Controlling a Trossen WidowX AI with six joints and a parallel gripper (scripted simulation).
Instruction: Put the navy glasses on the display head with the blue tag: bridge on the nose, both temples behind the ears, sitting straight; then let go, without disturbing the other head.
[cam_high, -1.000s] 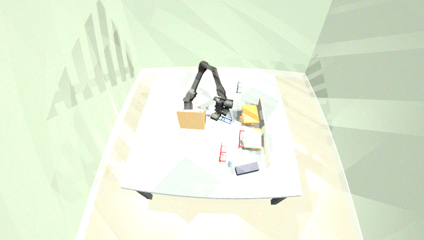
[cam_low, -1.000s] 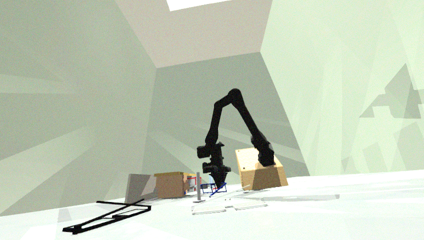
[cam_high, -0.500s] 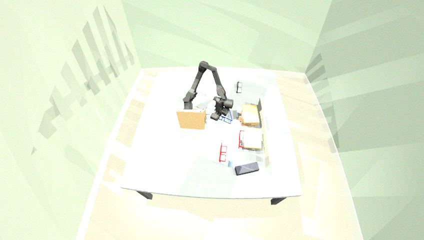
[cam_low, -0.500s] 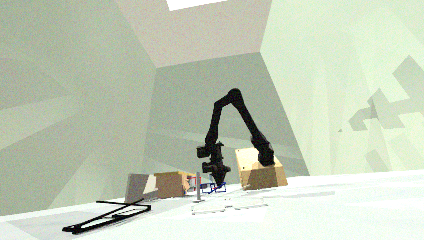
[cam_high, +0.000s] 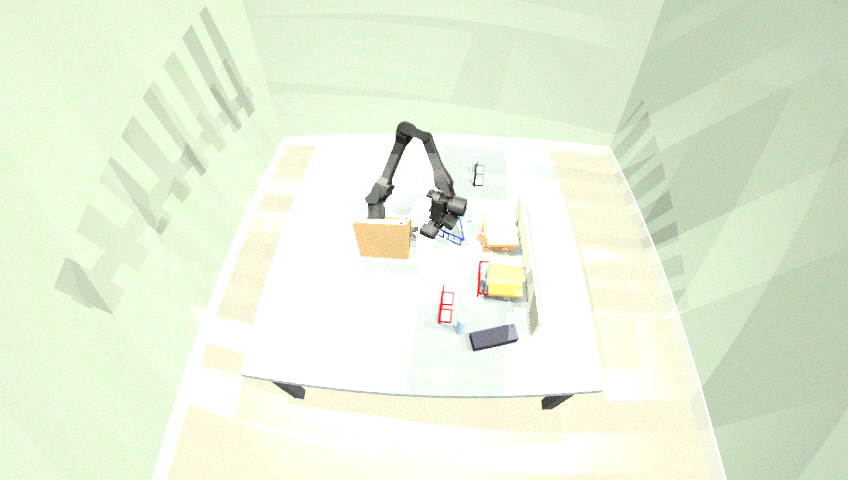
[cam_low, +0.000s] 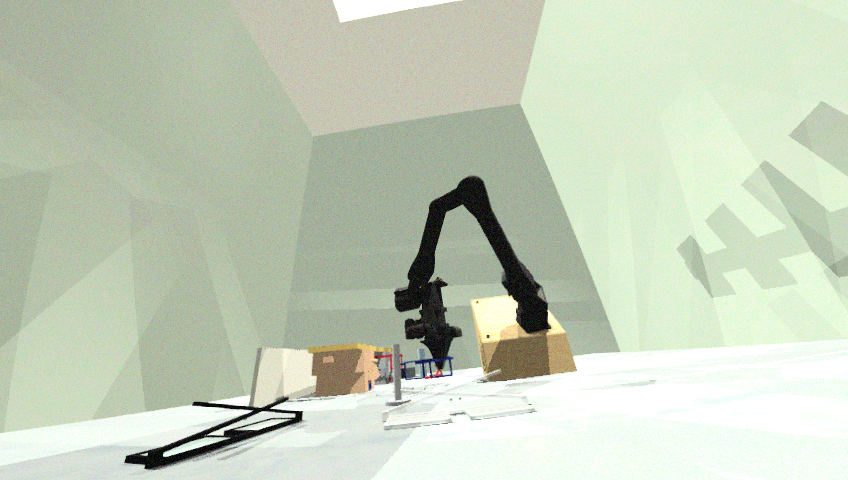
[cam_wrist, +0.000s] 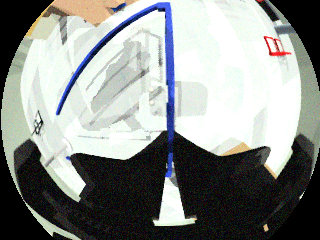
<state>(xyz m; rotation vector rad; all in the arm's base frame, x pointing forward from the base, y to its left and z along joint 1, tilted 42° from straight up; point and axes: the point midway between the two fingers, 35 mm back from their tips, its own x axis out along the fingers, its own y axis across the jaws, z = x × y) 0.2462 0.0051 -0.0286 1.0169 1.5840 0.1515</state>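
The grey post is 70 mm ahead of my gripper tip, 230 mm to the left of it and 10 mm below it. From my gripper tip the other things lie so: pale blue block: 60 mm ahead, 420 mm to the right, 20 mm above; then display head: 220 mm ahead, 40 mm to the right, 20 mm above; then tall panel: 340 mm ahead, 160 mm to the right, 20 mm above.
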